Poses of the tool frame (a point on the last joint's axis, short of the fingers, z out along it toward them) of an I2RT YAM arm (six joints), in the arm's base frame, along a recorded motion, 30 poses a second.
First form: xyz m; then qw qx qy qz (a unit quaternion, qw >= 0).
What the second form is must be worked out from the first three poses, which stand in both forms.
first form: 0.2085 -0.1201 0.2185 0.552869 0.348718 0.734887 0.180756
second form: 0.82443 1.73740 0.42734 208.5 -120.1 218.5
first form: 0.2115 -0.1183 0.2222 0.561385 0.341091 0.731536 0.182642
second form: 0.80351 1.72328 0.43025 211.5 -118.3 222.2
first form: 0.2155 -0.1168 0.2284 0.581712 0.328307 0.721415 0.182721
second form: 0.76686 1.68508 0.42680 215.5 -116.8 228.4
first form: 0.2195 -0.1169 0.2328 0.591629 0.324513 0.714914 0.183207
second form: 0.75489 1.66306 0.42618 219.5 -116.9 232.8
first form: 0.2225 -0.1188 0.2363 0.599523 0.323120 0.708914 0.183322
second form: 0.74922 1.64375 0.42507 222.5 -118.8 236.3
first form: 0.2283 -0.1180 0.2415 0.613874 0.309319 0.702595 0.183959
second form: 0.71302 1.61957 0.42405 228.3 -118.0 241.5
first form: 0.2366 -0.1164 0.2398 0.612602 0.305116 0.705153 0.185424
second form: 0.70370 1.62631 0.42765 236.6 -116.4 239.8
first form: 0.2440 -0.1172 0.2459 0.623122 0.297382 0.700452 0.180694
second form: 0.68293 1.60858 0.41496 244.0 -117.2 245.9
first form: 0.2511 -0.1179 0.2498 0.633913 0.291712 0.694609 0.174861
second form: 0.66700 1.58822 0.39982 251.1 -117.9 249.8
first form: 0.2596 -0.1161 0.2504 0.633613 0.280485 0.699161 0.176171
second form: 0.64141 1.59882 0.40286 259.6 -116.1 250.4
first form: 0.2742 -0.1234 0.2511 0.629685 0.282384 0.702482 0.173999
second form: 0.64677 1.60896 0.39853 274.2 -123.4 251.1
